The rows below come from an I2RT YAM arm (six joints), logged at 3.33 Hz.
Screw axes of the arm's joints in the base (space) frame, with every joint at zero. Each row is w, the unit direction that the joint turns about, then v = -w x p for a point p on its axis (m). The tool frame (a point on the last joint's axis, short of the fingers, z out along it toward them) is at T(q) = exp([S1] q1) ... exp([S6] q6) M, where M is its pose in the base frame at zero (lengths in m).
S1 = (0, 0, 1, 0, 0, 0)
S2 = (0, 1, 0, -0.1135, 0, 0.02)
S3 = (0, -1, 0, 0.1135, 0, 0.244)
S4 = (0, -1, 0, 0.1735, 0, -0.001)
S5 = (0, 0, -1, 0, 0.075, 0)
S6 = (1, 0, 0, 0, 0.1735, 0)
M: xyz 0.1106 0 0.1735 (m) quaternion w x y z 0.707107 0 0.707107 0
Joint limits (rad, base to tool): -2.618..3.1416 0..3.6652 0..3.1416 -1.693..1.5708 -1.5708..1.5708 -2.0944..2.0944
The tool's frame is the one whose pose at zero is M.
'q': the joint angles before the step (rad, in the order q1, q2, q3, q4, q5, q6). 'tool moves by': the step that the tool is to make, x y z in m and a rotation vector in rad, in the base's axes. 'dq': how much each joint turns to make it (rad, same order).
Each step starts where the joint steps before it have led.
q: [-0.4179 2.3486 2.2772 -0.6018 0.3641 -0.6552]
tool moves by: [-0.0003 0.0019 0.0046 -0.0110 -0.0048 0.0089]
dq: [0.0030 -0.0083 -0.0003 0.0046 0.0004 -0.0107]
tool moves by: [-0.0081 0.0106 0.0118 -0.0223 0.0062 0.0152]
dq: [0.0130 -0.0639 -0.0661 0.0130 0.0123 -0.0209]
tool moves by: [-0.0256 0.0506 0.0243 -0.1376 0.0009 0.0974]
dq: [0.0798 -0.2322 -0.3074 0.1733 0.0584 -0.1267]
